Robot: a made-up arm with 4 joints.
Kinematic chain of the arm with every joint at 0, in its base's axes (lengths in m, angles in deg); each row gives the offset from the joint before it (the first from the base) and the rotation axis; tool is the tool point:
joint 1: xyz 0 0 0.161 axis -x
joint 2: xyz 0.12 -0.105 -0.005 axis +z
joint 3: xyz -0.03 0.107 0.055 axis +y
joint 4: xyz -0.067 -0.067 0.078 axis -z
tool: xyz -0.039 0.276 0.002
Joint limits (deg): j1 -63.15..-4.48 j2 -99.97..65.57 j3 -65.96..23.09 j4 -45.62..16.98
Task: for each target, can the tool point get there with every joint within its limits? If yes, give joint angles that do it. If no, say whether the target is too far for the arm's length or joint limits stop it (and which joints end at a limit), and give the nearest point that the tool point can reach.
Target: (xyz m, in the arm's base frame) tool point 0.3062 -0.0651 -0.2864
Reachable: no: joint limits stop it (at a limit: joint 1, joint 2, joint 3, joint 4) | nearest point 0.3605 0.0921 -0.0160 | short by 0.317 m
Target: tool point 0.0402 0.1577 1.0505
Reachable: no: too far | nearest point 0.0835 0.0577 0.4866 | short by 0.574 m
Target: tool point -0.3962 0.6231 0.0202
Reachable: no: too far | nearest point -0.1497 0.1780 0.1059 | short by 0.516 m
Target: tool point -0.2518 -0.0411 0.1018
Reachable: yes | joints -41.64 41.34 -36.33 -25.69
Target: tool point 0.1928 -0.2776 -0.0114
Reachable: no: joint limits stop it (at a limit: joint 1, joint 2, joint 3, joint 4) | nearest point 0.4341 -0.1816 0.0966 | short by 0.281 m
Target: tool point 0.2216 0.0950 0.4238
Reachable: yes | joints -37.74 -50.39 6.51 -15.45
